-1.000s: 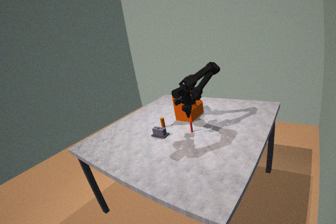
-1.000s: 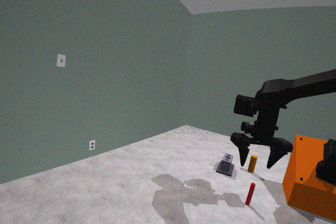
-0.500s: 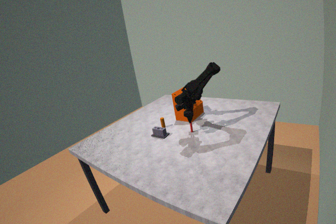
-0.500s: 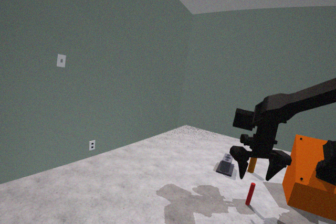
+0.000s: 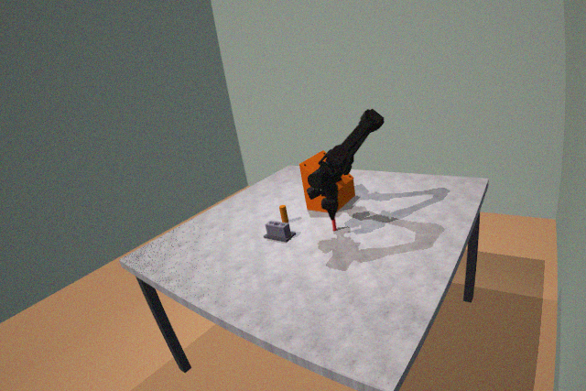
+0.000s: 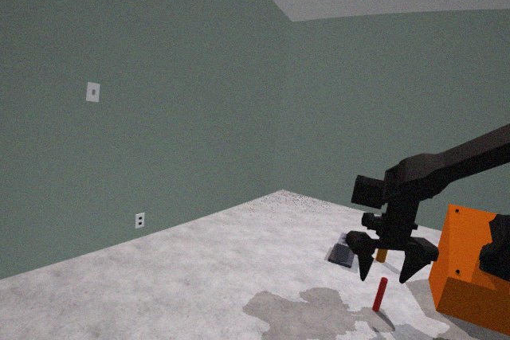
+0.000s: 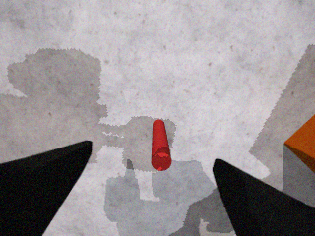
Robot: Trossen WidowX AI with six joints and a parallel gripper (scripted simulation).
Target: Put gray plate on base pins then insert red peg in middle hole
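Right now the red peg is 30 mm below my gripper tip. Round my gripper tip: gray base 190 mm to the right, 140 mm ahead, 60 mm below; then short orange peg 260 mm to the right, 30 mm below, 30 mm ahead; then gray plate 190 mm to the right, 140 mm ahead, 30 mm below.
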